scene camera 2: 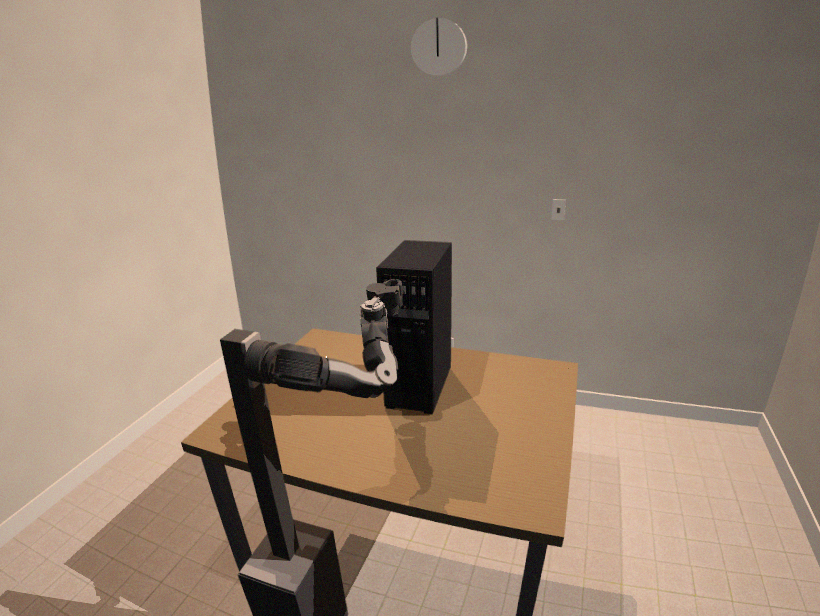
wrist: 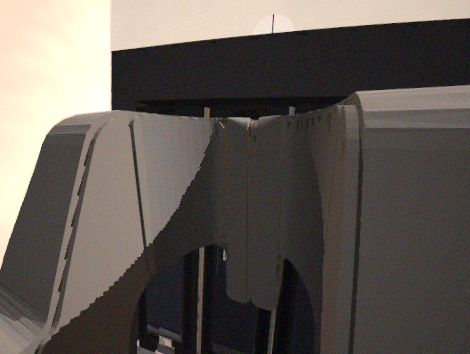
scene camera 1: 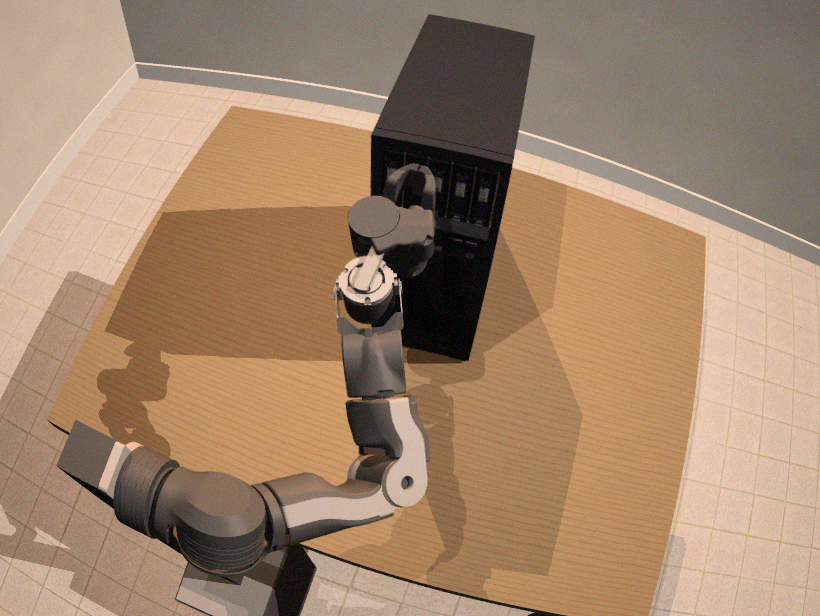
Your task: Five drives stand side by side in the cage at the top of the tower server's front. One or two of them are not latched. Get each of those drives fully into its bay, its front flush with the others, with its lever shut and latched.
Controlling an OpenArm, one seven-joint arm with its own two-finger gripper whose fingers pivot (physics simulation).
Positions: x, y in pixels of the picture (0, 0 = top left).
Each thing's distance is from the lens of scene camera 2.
black tower server [scene camera 2: 422, 348]: 1.54 m
